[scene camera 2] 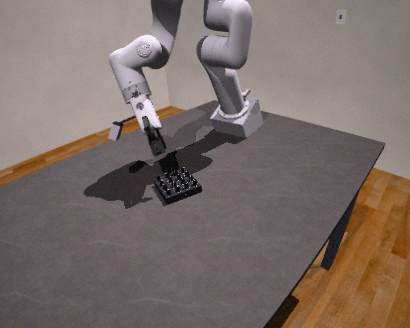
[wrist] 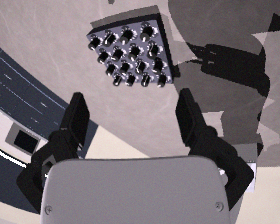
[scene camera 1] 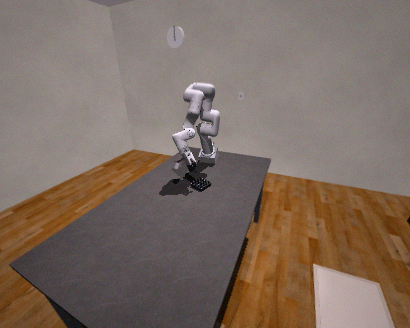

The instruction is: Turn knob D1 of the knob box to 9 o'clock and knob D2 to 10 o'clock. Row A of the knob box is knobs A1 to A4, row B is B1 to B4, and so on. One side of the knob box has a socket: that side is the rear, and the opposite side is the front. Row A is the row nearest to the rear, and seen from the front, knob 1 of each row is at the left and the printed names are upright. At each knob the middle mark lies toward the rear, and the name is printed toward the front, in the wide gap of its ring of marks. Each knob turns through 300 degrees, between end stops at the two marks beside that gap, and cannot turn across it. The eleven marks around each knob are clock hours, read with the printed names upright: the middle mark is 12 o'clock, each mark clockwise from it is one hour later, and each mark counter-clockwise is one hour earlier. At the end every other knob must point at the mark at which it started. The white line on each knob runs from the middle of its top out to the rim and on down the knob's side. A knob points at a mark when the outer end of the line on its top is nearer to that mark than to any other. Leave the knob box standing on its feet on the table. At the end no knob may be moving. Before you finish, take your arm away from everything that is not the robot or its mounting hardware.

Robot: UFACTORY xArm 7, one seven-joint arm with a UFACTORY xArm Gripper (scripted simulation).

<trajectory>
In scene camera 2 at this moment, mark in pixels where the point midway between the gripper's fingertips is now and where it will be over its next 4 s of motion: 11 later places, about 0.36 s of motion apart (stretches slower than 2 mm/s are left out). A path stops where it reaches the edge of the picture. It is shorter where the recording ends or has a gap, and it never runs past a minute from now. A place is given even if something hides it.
My gripper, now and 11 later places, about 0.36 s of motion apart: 161,152; 161,153; 165,156; 167,158; 167,159; 170,162; 172,164; 173,164; 175,166; 176,167; 176,167; 177,167
</trajectory>
